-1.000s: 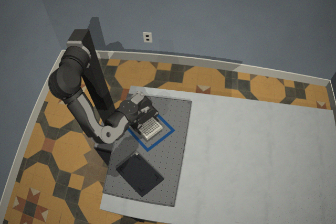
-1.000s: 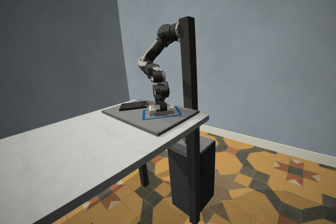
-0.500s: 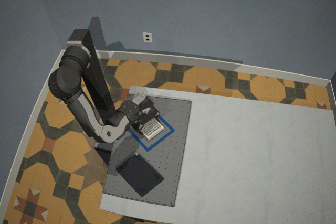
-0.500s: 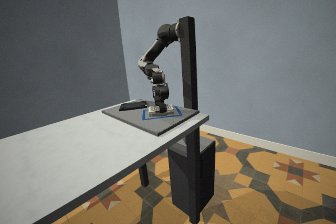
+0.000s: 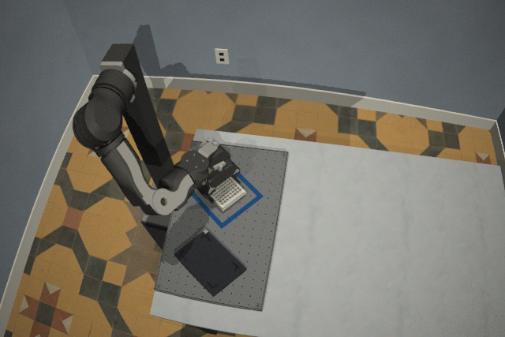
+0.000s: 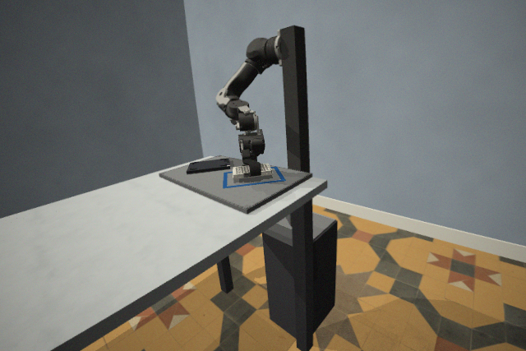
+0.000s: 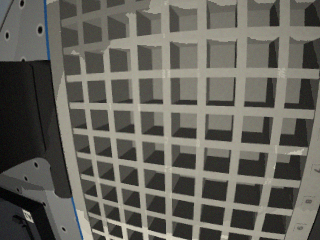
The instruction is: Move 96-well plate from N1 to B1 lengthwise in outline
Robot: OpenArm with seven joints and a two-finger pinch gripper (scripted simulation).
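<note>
The white 96-well plate lies right at my hand. From my hand the other things lie so: black plate nest: 20 mm ahead, 230 mm to the right, 20 mm below.
</note>
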